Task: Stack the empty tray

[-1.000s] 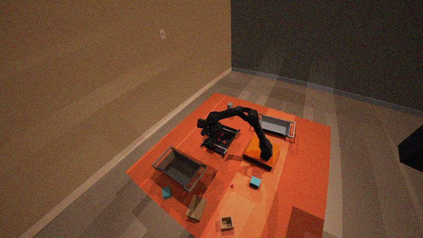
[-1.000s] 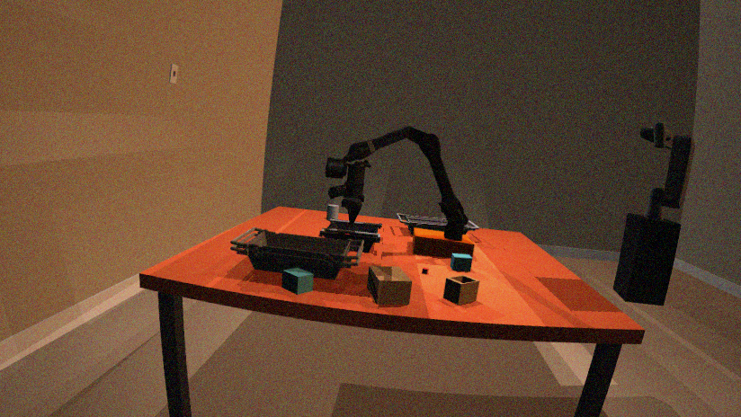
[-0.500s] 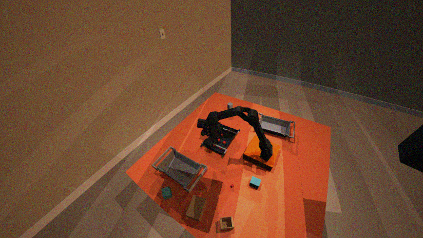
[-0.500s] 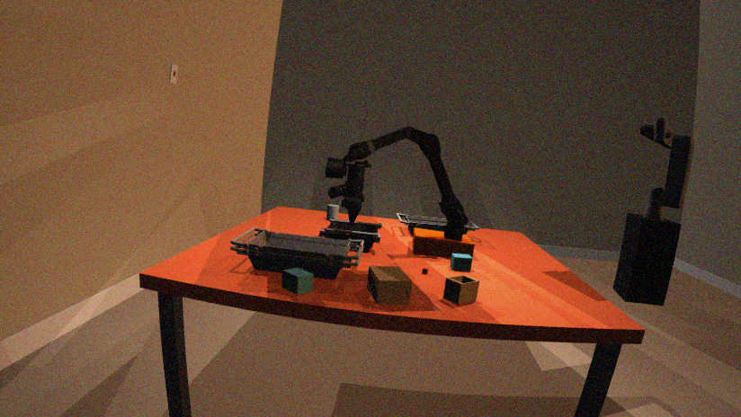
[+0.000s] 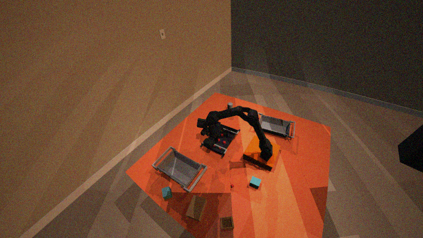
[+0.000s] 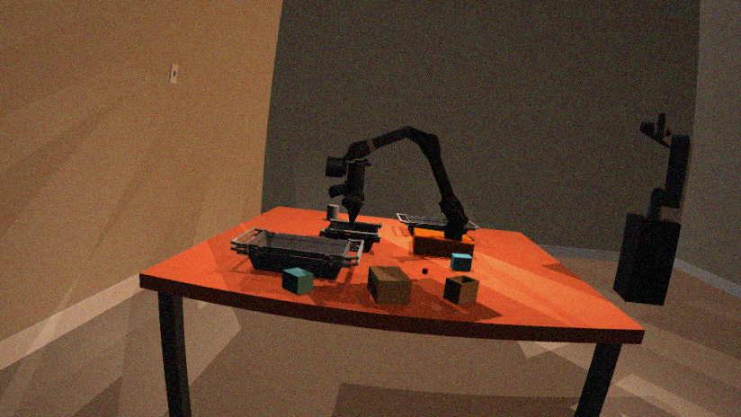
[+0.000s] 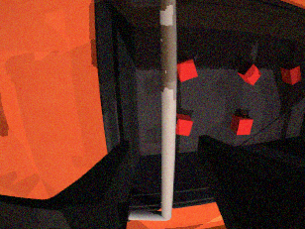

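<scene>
Now: gripper tip 510 mm to the left of the grey tray, 240 mm past it and 50 mm above it. Also, from my gripper tip: open box 400 mm behind, 330 mm to the left, 80 mm below.
</scene>
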